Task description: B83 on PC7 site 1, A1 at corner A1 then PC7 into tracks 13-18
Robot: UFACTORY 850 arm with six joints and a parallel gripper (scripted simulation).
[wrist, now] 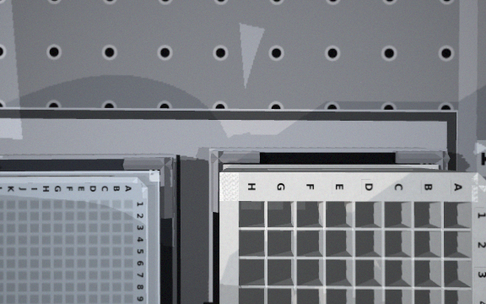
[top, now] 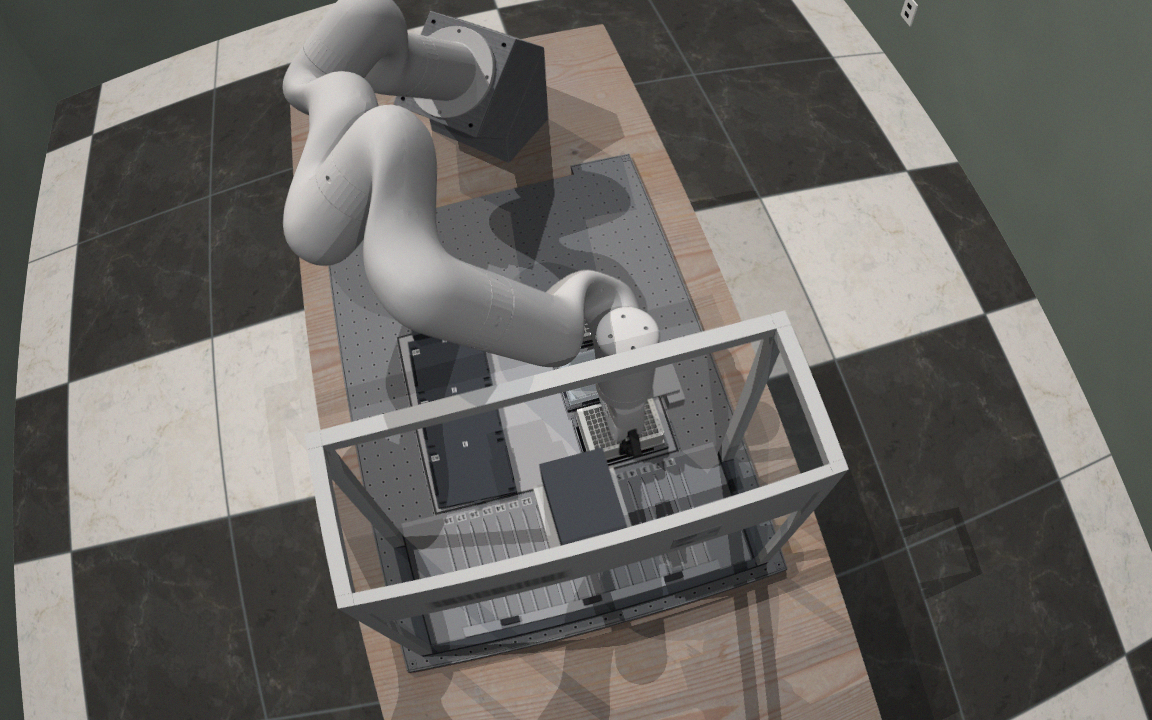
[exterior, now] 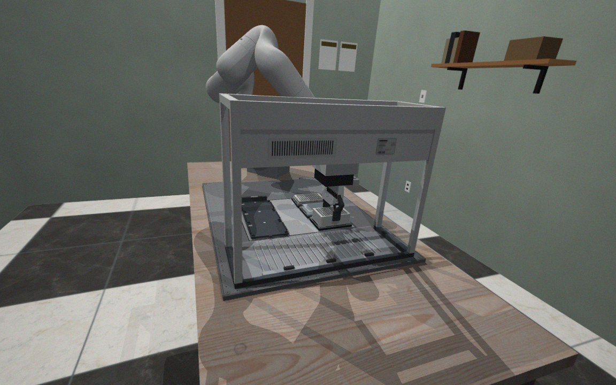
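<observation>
Now: the nest S3 40 mm below my hand. The rest, counted from my hand: 96-well plate B38: 210 mm behind, 60 mm to the left, 20 mm below; plate carrier PC7: 210 mm to the right, 170 mm behind, 30 mm below; frame bar: 430 mm above, 150 mm to the right, 60 mm ahead.
</observation>
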